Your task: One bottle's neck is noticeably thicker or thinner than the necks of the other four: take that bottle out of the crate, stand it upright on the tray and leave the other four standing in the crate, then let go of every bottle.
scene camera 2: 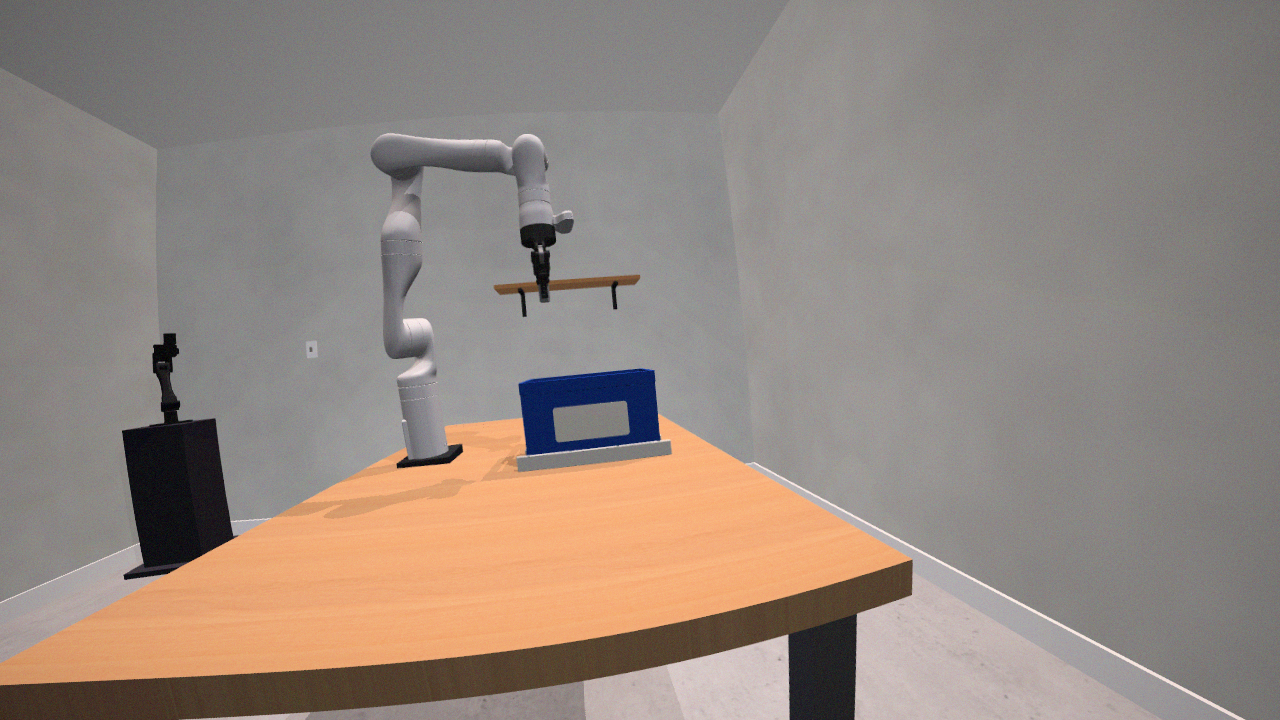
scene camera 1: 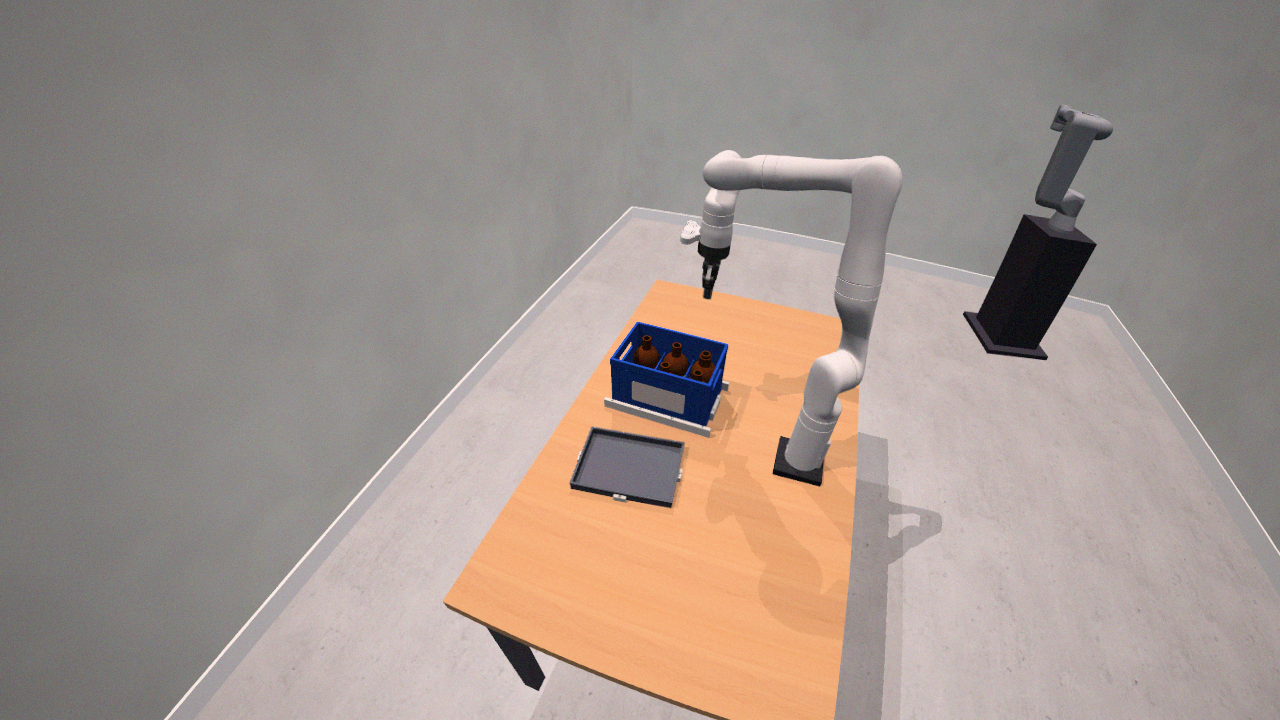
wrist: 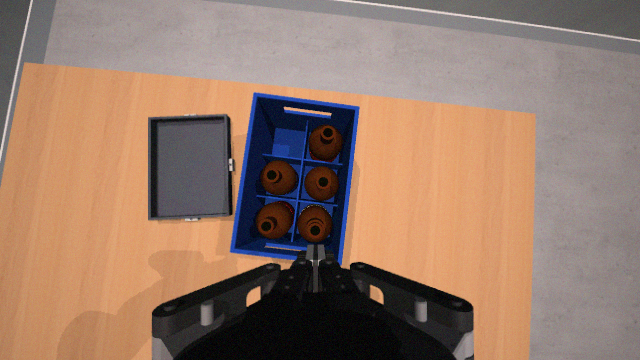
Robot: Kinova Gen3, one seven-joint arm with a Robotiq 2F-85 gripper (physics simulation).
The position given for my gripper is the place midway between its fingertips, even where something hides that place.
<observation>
I see my gripper (scene camera 2: 545, 301) and a brown bottle (wrist: 314, 224).
My gripper shows as well in scene camera 1 (scene camera 1: 707, 297) and in the wrist view (wrist: 315, 256).
</observation>
